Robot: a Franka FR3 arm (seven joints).
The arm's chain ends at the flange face. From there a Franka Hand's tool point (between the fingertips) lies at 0.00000 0.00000 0.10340 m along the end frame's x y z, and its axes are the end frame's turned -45 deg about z.
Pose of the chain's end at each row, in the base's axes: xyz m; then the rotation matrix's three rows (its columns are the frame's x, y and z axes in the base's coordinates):
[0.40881 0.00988 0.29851], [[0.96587 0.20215 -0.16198], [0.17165 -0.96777 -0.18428], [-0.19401 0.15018 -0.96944]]
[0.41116 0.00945 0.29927], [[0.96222 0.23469 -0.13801], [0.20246 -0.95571 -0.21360], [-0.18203 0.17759 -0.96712]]
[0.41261 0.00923 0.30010], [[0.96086 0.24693 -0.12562], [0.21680 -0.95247 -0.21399], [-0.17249 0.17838 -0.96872]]
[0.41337 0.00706 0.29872], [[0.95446 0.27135 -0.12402], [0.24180 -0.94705 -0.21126], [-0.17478 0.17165 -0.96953]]
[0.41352 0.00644 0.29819], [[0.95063 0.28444 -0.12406], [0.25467 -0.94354 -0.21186], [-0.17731 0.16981 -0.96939]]
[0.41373 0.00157 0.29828], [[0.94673 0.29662 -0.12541], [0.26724 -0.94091 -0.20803], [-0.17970 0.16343 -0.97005]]
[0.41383 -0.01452 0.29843], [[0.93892 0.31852 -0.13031], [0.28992 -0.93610 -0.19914], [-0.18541 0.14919 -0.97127]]
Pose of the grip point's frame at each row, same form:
[0.39206 -0.00917 0.19827], [[0.54003 0.82591 -0.16198], [0.80569 -0.56294 -0.18428], [-0.24338 -0.03099 -0.96944]]
[0.39689 -0.01264 0.19927], [[0.51444 0.84634 -0.13801], [0.81895 -0.53263 -0.21360], [-0.25429 -0.00314 -0.96712]]
[0.39962 -0.01290 0.19993], [[0.50482 0.85404 -0.12562], [0.82680 -0.52020 -0.21399], [-0.24810 0.00416 -0.96872]]
[0.40055 -0.01478 0.19847], [[0.48303 0.86678 -0.12402], [0.84064 -0.49869 -0.21126], [-0.24496 -0.00221 -0.96953]]
[0.40069 -0.01547 0.19796], [[0.47107 0.87333 -0.12406], [0.84726 -0.48710 -0.21186], [-0.24545 -0.00530 -0.96939]]
[0.40076 -0.01994 0.19798], [[0.45970 0.87918 -0.12541], [0.85429 -0.47636 -0.20803], [-0.24263 -0.01150 -0.97005]]
[0.40036 -0.03511 0.19800], [[0.43869 0.88914 -0.13031], [0.86693 -0.45692 -0.19914], [-0.23660 -0.02561 -0.97127]]

